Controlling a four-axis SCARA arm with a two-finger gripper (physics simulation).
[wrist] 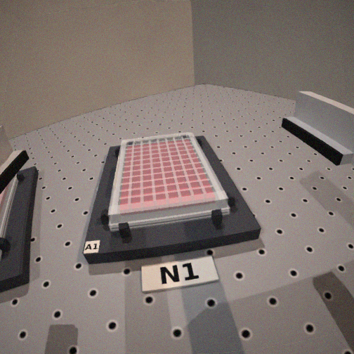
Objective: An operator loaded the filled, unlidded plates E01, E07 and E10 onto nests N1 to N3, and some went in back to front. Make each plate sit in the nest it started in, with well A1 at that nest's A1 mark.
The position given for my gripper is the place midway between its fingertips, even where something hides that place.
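Note:
An N1 sign (172,274) is here in the scene, and I can see my gripper (155,118) as well.

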